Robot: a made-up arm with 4 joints. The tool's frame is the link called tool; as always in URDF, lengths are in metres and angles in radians. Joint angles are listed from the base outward.
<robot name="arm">
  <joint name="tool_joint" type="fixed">
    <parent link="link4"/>
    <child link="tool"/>
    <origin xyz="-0.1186 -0.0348 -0.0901" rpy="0 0 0"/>
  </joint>
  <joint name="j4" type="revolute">
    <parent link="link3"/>
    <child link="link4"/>
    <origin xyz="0.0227 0.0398 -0.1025" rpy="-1.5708 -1.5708 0"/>
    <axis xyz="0 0 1"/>
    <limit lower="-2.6" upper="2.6"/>
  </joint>
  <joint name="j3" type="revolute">
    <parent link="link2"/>
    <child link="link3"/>
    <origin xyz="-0.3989 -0.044 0.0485" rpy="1.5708 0 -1.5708"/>
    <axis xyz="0 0 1"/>
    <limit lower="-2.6" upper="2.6"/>
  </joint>
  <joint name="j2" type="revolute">
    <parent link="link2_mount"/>
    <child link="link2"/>
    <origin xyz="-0.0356 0.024 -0.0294" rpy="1.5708 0 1.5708"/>
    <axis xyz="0 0 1"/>
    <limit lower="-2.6" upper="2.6"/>
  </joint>
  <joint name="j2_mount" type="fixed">
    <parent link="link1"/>
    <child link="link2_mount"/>
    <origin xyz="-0.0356 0.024 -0.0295" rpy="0 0 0"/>
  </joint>
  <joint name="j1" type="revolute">
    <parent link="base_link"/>
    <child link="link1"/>
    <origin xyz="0 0 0.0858" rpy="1.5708 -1.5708 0"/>
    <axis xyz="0 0 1"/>
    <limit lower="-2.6" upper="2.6"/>
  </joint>
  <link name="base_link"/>
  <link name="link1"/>
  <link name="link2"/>
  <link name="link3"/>
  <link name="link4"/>
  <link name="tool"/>
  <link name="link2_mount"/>
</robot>
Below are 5 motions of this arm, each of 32 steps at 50 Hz.
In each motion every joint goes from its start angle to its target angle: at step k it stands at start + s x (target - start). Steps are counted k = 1, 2, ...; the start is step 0. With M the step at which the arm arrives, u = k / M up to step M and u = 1 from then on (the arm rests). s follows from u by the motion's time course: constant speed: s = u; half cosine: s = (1 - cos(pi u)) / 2; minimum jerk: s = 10 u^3 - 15 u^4 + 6 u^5.
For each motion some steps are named. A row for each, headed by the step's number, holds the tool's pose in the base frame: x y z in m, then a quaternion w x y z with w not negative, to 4 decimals.
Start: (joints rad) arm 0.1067 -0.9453 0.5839 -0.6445
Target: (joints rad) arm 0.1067 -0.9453 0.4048 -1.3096
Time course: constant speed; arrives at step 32
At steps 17, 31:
17: 0.2005 -0.0125 0.0887 0.5468 0.2842 -0.0228 -0.7872
31: 0.2336 -0.0219 0.0925 0.4304 0.2474 0.0119 -0.8680

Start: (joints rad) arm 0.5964 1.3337 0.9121 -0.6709
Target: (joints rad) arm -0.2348 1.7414 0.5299 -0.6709
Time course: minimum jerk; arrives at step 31
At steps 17, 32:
17: -0.1752 0.2403 0.0493 0.8621 0.1239 0.2581 0.4182
32: -0.2077 0.2162 0.1035 0.7958 0.1504 0.3402 0.4779

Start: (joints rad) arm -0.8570 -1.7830 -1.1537 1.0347
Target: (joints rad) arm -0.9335 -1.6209 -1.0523 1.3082
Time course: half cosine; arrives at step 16
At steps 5, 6, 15, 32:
5: -0.0544 -0.2023 0.2212 0.5004 -0.1867 0.8187 -0.2110
6: -0.0522 -0.2063 0.2195 0.5056 -0.1785 0.8204 -0.1987
15: -0.0351 -0.2370 0.2004 0.5378 -0.1092 0.8303 -0.0977
32: -0.0349 -0.2375 0.2001 0.5381 -0.1082 0.8303 -0.0963

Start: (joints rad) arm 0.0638 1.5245 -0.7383 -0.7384
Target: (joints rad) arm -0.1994 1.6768 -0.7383 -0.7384
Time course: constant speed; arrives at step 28
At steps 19, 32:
19: -0.1374 0.2400 -0.0107 0.8597 -0.1132 -0.2852 0.4084
32: -0.1536 0.2360 0.0030 0.8613 -0.0856 -0.2528 0.4324

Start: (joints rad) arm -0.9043 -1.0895 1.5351 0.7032
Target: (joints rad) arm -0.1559 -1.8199 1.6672 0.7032
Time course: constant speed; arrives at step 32
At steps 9, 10, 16, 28, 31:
9: 0.0148 -0.1352 -0.0607 0.8379 0.2900 -0.3298 -0.3239
10: 0.0151 -0.1385 -0.0576 0.8323 0.2857 -0.3461 -0.3254
16: 0.0129 -0.1568 -0.0396 0.7908 0.2602 -0.4409 -0.3354
28: -0.0095 -0.1825 -0.0139 0.6722 0.2120 -0.6101 -0.3619
31: -0.0178 -0.1865 -0.0108 0.6359 0.2006 -0.6470 -0.3698

